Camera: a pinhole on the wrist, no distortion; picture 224 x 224 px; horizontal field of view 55.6 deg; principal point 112.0 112.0 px. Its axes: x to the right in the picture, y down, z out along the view. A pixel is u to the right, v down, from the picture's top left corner.
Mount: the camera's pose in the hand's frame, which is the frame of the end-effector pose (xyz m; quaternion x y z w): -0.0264 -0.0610 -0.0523 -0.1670 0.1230 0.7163 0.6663
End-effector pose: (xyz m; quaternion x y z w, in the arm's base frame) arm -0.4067 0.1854 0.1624 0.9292 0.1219 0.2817 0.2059
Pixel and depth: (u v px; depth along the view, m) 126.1 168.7 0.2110
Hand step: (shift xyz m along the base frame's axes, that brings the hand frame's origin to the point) -0.0011 -0.1032 -0.1329
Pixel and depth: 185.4 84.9 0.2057
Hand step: 0.0558 -0.1188 -0.0515
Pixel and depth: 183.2 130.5 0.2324
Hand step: 0.0289 -0.1531 -0.0834
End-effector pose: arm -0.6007 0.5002 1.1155 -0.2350 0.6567 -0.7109 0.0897
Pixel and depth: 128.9 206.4 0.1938
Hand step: 0.1590 -0.0494 -0.0473
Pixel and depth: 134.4 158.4 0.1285
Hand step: 0.0829 -0.0238 -0.0127
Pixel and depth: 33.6 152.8 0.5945
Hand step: 0.4163 -0.4326 0.0111
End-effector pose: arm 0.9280 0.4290 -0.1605 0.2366 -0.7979 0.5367 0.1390
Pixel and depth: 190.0 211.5 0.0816
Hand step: 0.0639 0.0074 -0.0343
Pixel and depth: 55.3 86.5 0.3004
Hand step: 0.0216 -0.2380 -0.0937
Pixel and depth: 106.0 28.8 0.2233
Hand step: -0.0480 -0.1470 -0.0633
